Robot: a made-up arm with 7 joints.
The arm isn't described. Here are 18 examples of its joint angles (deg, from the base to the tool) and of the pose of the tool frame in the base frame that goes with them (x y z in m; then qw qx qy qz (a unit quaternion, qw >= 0)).
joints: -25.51 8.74 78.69 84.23 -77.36 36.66 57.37
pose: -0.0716 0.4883 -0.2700 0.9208 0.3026 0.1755 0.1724
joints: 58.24 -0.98 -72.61 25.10 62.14 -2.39 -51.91
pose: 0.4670 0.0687 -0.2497 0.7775 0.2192 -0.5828 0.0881
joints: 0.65 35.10 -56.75 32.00 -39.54 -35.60 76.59
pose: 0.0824 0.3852 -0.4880 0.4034 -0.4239 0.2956 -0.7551
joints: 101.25 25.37 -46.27 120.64 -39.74 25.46 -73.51
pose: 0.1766 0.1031 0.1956 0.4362 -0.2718 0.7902 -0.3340
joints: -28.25 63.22 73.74 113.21 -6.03 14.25 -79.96
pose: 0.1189 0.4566 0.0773 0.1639 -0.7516 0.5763 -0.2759
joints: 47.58 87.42 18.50 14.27 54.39 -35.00 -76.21
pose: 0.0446 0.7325 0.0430 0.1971 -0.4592 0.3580 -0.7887
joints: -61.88 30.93 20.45 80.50 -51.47 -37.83 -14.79
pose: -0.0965 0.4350 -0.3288 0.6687 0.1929 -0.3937 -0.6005
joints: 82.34 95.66 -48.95 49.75 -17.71 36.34 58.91
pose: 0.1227 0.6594 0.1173 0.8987 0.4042 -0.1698 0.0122
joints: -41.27 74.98 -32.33 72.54 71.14 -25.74 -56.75
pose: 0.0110 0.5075 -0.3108 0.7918 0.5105 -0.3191 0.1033
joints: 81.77 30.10 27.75 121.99 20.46 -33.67 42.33
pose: 0.1055 0.3508 0.1854 0.4386 -0.3504 0.7841 0.2646
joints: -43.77 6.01 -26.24 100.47 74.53 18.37 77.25
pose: -0.0068 0.0959 -0.3445 0.3046 -0.8772 -0.3096 0.2046
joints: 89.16 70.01 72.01 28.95 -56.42 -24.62 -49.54
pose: 0.0647 0.7174 0.0386 0.0495 -0.6347 0.4006 -0.6589
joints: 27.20 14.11 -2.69 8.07 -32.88 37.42 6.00
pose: 0.2782 0.3180 -0.4602 0.9527 0.2305 0.0638 -0.1875
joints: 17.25 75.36 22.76 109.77 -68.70 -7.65 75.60
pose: 0.2067 0.4040 0.1085 0.5014 0.6597 0.0281 -0.5591
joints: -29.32 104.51 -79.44 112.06 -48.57 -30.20 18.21
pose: -0.0516 0.4306 -0.1837 0.2539 -0.4615 0.0401 -0.8491
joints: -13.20 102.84 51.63 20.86 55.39 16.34 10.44
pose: 0.1007 0.6931 0.1732 0.5816 0.3924 -0.6432 0.3067
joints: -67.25 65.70 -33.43 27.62 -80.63 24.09 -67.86
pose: -0.2165 0.6358 -0.2018 0.0485 0.0879 -0.1098 -0.9889
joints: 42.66 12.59 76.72 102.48 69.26 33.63 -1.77
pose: 0.1610 0.4812 -0.0872 0.1139 -0.2577 -0.8434 0.4575
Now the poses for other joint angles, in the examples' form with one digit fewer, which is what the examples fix.
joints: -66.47 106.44 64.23 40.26 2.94 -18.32 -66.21
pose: 0.293 0.614 0.046 0.131 0.790 -0.581 -0.145
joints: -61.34 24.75 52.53 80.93 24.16 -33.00 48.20
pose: -0.113 0.512 -0.243 0.822 0.105 -0.517 -0.216
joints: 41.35 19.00 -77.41 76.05 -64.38 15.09 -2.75
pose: 0.317 0.063 -0.276 0.141 0.375 -0.546 -0.735
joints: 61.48 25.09 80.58 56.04 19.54 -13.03 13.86
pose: 0.286 0.567 -0.114 0.081 0.080 -0.810 0.575
